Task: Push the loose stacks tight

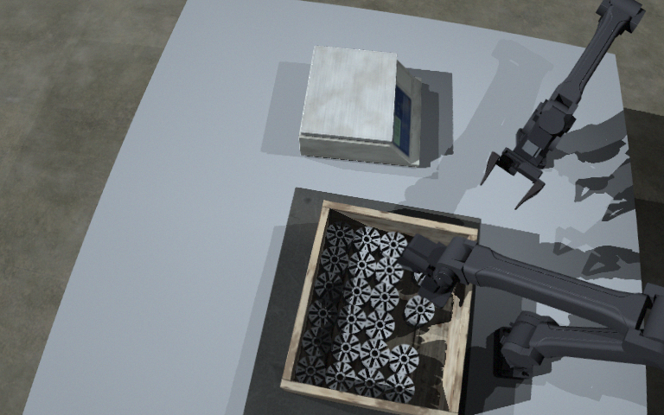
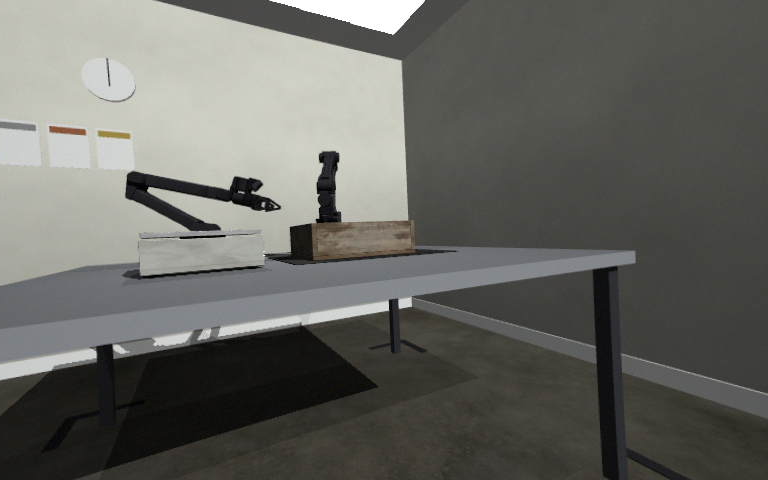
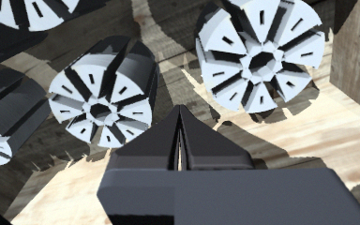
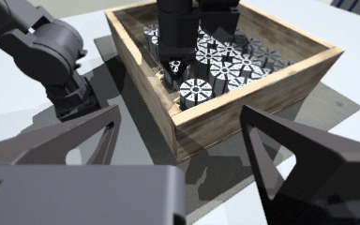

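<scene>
My left gripper is now 110 mm short of the wooden crate, 70 mm to the right of it and 30 mm above it. From my left hand the other things lie so: dark mat (130 mm ahead, 100 mm to the left, 80 mm below).
</scene>
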